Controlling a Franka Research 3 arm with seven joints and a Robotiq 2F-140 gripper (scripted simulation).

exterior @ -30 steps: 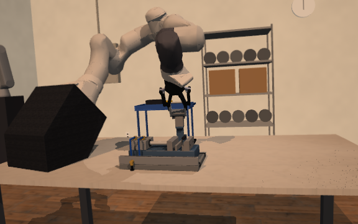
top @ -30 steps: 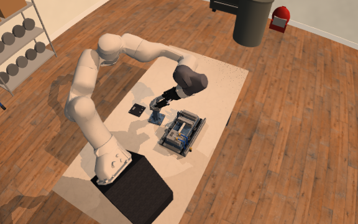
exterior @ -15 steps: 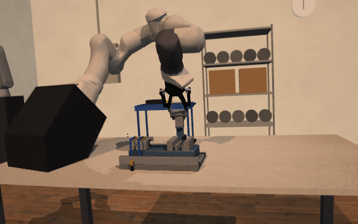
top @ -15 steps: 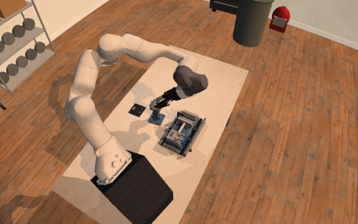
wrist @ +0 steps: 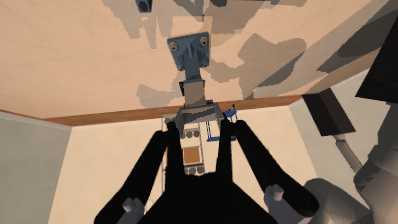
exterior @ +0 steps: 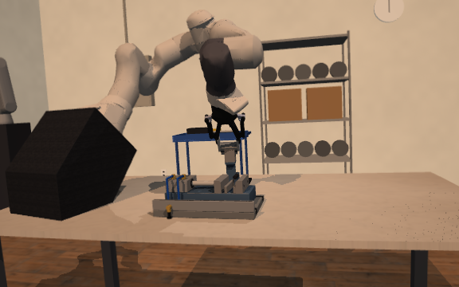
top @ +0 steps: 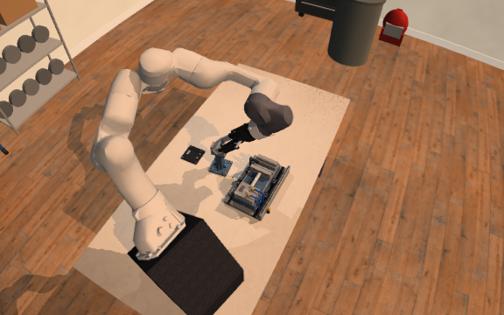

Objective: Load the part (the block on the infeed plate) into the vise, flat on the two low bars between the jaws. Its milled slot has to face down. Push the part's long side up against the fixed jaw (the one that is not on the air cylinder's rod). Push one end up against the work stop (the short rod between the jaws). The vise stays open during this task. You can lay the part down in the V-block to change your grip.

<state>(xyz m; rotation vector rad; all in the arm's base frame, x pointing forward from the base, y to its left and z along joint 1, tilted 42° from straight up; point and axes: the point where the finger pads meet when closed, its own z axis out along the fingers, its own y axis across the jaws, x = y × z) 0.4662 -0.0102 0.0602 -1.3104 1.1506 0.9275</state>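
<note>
Now: the part 1 cm to the left of my hand and 2 cm below it. Also, from my hand: vise (3 cm behind, 19 cm to the right, 14 cm below); dark infeed plate (1 cm ahead, 18 cm to the left, 18 cm below).
</note>
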